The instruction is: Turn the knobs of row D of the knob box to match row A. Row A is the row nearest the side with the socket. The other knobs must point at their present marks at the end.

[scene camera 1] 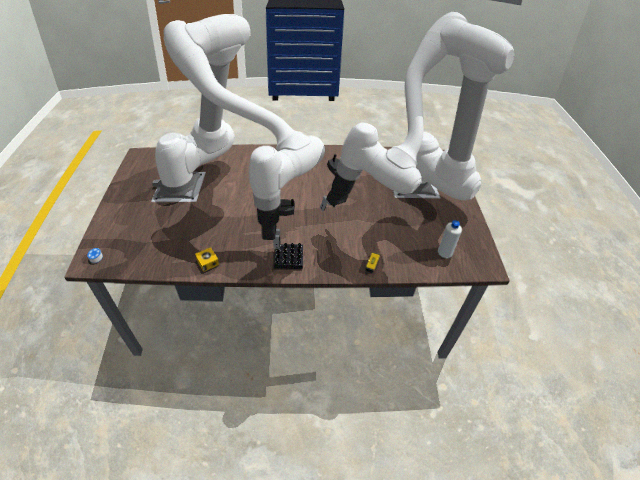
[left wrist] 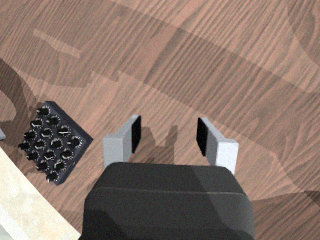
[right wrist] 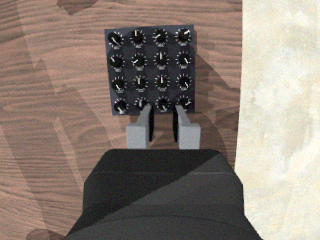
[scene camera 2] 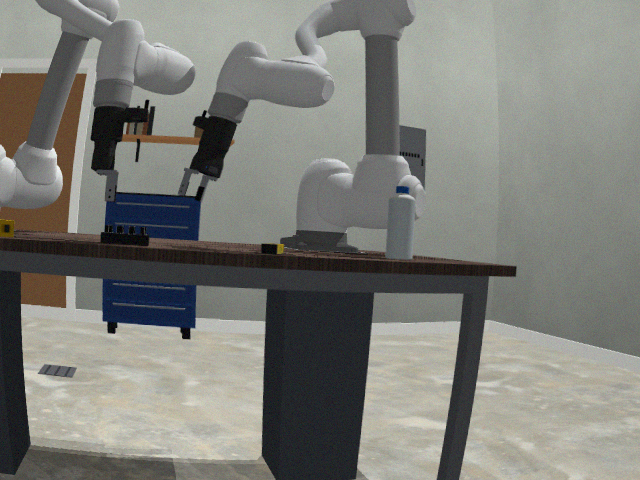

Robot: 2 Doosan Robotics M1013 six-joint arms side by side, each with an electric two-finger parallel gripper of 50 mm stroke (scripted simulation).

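Observation:
A white bottle is there for me to see. So are my left gripper, which is visible in the left wrist view too, and my right gripper, which the right wrist view shows as well.

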